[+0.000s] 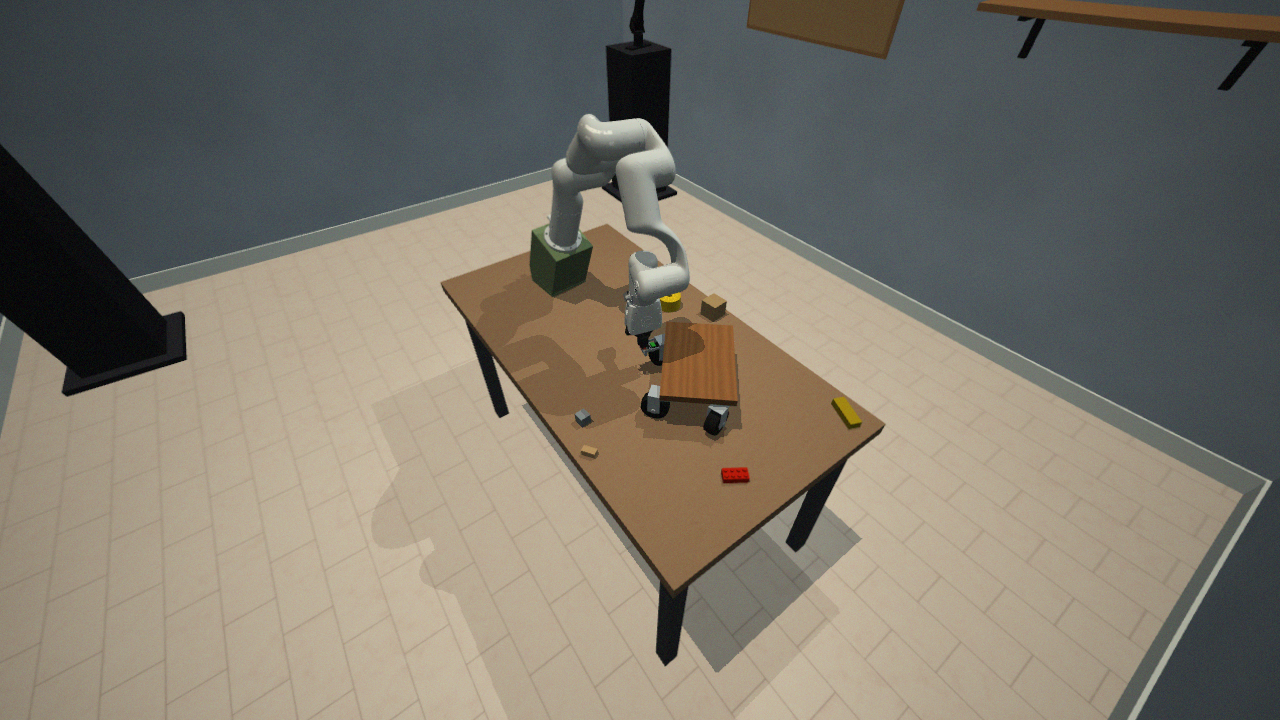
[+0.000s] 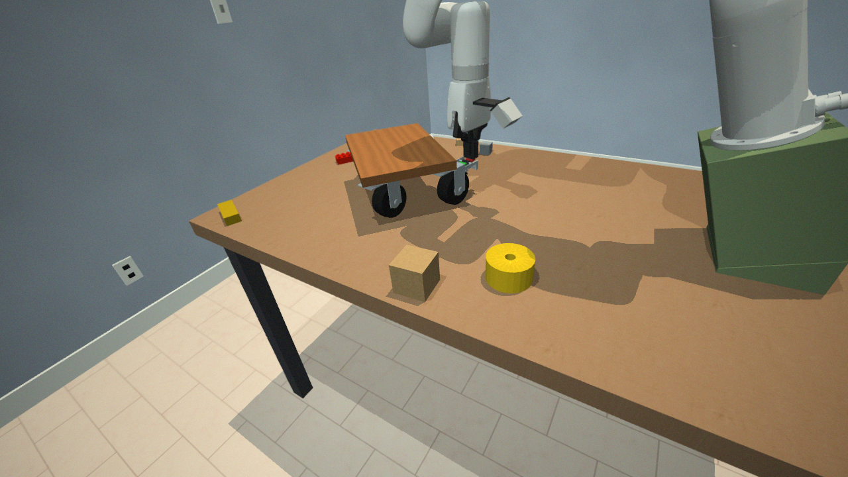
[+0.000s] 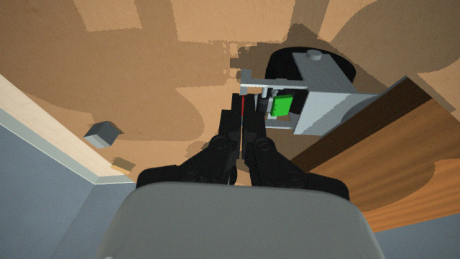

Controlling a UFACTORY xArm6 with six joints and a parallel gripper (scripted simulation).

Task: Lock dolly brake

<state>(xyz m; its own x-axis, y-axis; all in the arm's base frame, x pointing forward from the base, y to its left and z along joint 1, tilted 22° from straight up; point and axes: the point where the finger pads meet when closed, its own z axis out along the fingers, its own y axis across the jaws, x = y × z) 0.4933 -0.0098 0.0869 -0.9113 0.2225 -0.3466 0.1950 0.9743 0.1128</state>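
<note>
Now: the brake pedal 1 cm to the left of my hand and 3 cm below it. From my hand the other things lie so: grey cube 8 cm ahead, 26 cm to the right, 10 cm below; tan cube 8 cm behind, 35 cm to the left, 8 cm below; small tan block 19 cm ahead, 30 cm to the right, 10 cm below.
</note>
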